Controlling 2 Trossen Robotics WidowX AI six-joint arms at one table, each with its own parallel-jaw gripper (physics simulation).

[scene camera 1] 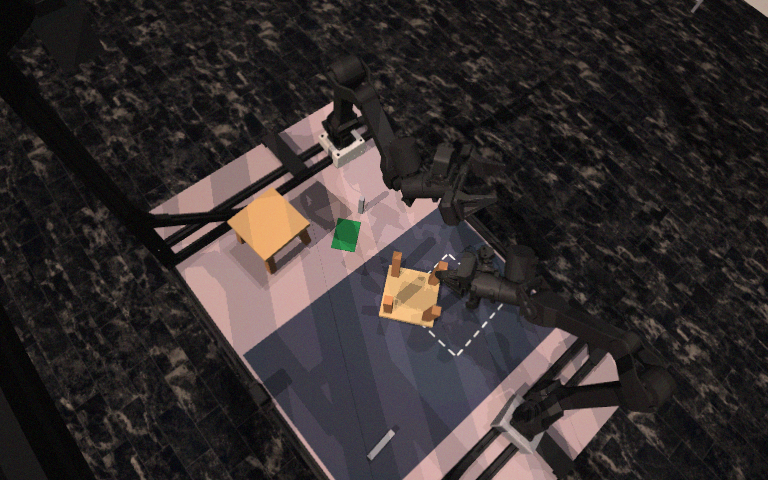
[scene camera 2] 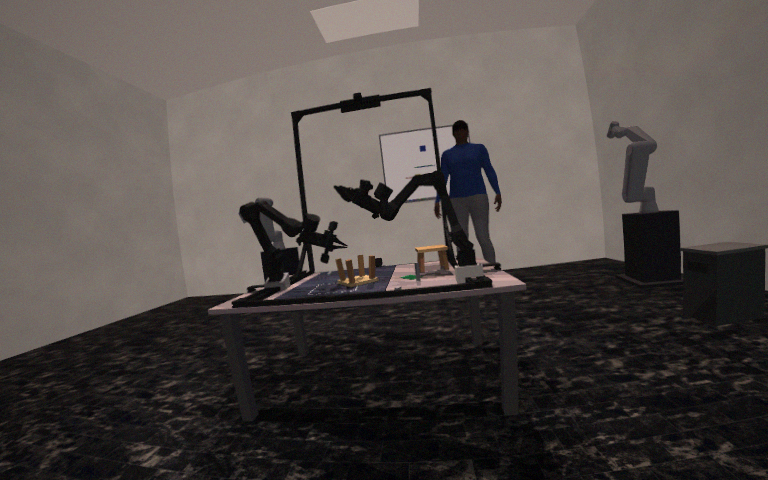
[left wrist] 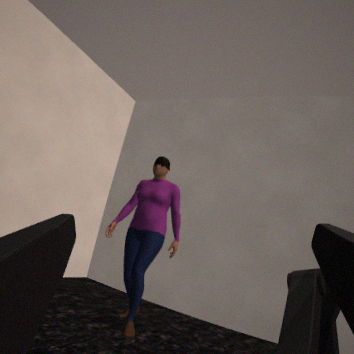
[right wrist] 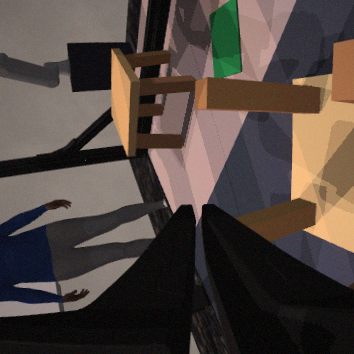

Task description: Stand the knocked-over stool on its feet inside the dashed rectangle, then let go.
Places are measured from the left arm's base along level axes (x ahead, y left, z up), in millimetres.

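Pixels of known places: left gripper, fingertip midpoint: point(scene camera 1: 501, 182) point(scene camera 2: 336, 186) point(left wrist: 197, 231); right gripper, fingertip midpoint: point(scene camera 1: 435, 273) point(scene camera 2: 347, 246) point(right wrist: 196, 215); left arm's base, origin of the base link: point(scene camera 1: 341, 138) point(scene camera 2: 467, 265); right arm's base, origin of the base link: point(scene camera 1: 525, 422) point(scene camera 2: 276, 278).
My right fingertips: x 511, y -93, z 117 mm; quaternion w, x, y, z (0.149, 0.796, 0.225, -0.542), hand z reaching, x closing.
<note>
For each thing: its top centre in the pictures, then the offset to it from my right fingertips. "spot": a spot on its surface instead.
- knocked-over stool, middle of its top: point(right wrist: 252, 192) point(scene camera 1: 416, 282) point(scene camera 2: 354, 256) dy -31, dx -20, dz -53 mm
- dashed rectangle, surface spot: point(scene camera 1: 457, 354) spot: dy -28, dx +174, dz -171 mm
- green square, surface spot: point(right wrist: 227, 40) point(scene camera 1: 349, 236) spot: dy -59, dx -259, dz -174 mm
- small upright grey block, middle of its top: point(scene camera 1: 361, 198) dy +15, dx -303, dz -98 mm
- light bar, middle of its top: point(scene camera 1: 381, 444) dy -315, dx +225, dz -158 mm
The knocked-over stool point(scene camera 1: 404, 305) point(scene camera 2: 357, 281) point(right wrist: 320, 170) lies upside down, its light seat on the dark mat and its four brown legs pointing up. It lies across the left side of the dashed rectangle point(scene camera 1: 457, 354), partly outside it. My right gripper point(scene camera 1: 441, 275) point(scene camera 2: 346, 246) point(right wrist: 196, 215) is shut with nothing between its fingertips, above the stool's seat level and close to the upper-right leg in scene camera 1. My left gripper point(scene camera 1: 498, 183) point(scene camera 2: 336, 187) point(left wrist: 197, 231) is open and empty, high up and away from the stool. My right arm hides part of the rectangle.
A second, larger-looking stool point(scene camera 1: 269, 223) point(scene camera 2: 431, 247) point(right wrist: 122, 100) stands upright at the left of scene camera 1. Beside it are a green square point(scene camera 1: 346, 234) point(right wrist: 227, 40) and a small upright grey block point(scene camera 1: 361, 204). A light bar point(scene camera 1: 381, 444) lies on the mat's lower part.
</note>
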